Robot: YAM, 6 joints.
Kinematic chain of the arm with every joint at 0, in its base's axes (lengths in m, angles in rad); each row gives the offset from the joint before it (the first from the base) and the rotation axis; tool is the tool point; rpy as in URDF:
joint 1: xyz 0 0 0.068 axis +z
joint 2: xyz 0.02 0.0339 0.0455 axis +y
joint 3: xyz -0.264 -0.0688 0 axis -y
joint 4: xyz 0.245 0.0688 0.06 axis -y
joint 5: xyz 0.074 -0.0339 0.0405 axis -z
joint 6: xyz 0.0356 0 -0.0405 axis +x
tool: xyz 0 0 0 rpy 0 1.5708 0
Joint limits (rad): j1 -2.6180..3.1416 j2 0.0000..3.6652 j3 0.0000..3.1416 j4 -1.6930..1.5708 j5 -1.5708..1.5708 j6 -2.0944..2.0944
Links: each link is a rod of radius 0.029 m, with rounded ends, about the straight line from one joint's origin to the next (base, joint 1, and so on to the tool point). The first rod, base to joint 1, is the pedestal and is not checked.
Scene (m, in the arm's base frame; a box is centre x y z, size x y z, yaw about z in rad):
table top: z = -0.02
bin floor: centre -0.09 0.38 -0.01 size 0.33 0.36 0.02 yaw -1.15
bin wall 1: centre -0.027 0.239 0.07 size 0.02 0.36 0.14 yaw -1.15
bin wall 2: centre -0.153 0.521 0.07 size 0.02 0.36 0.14 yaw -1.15
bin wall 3: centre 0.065 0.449 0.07 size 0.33 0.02 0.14 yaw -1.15
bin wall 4: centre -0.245 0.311 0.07 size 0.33 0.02 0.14 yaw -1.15
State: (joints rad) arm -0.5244 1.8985 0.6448 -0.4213 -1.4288 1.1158
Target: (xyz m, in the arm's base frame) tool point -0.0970 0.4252 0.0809
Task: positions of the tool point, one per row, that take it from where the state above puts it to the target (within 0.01 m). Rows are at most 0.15 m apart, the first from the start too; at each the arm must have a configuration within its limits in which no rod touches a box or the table.
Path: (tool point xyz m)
1: 0.2296 -0.0430 0.1418
2: 0.2114 0.0038 0.2089
3: 0.1642 0.0411 0.2646
4: 0.0969 0.0570 0.3030
5: 0.0232 0.0457 0.3202
6: 0.0600 0.0853 0.3458
7: 0.0892 0.1529 0.3503
8: 0.0936 0.2407 0.3270
9: 0.0618 0.3307 0.2728
10: -0.0062 0.3993 0.1890
11: -0.0970 0.4252 0.0809

